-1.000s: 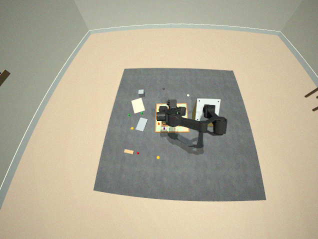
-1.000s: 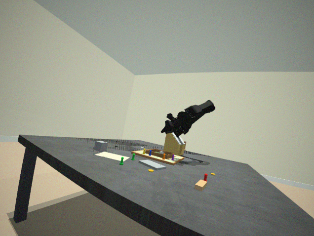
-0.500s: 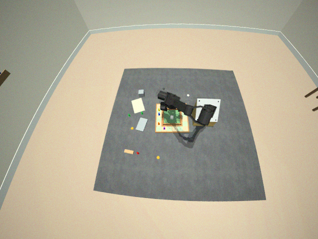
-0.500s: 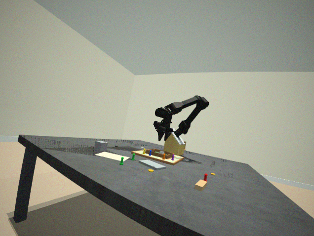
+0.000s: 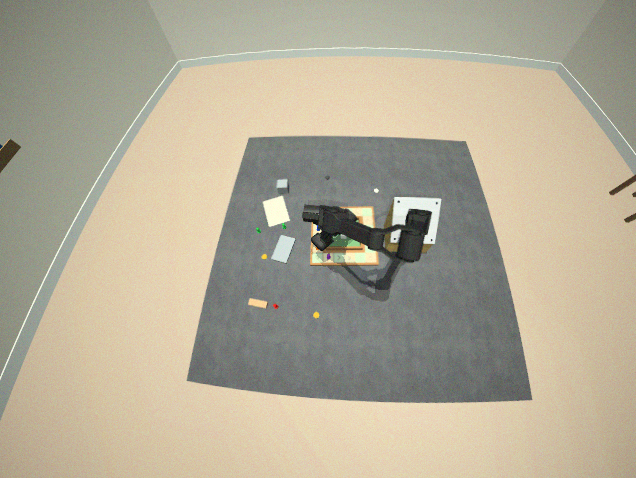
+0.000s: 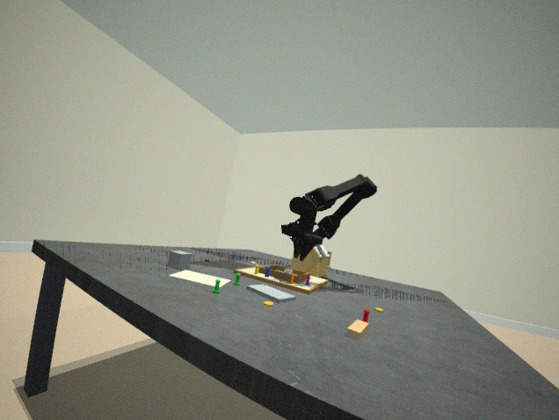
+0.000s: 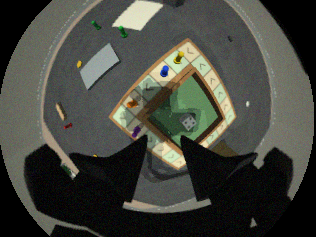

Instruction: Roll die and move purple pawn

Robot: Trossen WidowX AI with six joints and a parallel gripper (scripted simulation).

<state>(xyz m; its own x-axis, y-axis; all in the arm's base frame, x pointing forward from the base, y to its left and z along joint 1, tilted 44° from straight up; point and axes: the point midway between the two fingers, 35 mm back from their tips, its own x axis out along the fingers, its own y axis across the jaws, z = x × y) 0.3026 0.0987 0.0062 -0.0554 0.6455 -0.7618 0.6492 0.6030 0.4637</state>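
Right now my gripper tip is 20 mm short of the purple pawn, 60 mm to the right of it and 60 mm above it. Round my gripper tip: orange pawn (70 mm ahead, 20 mm to the left, 60 mm below); blue pawn (80 mm ahead, 70 mm to the right, 60 mm below); white die (40 mm behind, 50 mm to the right, 60 mm below).
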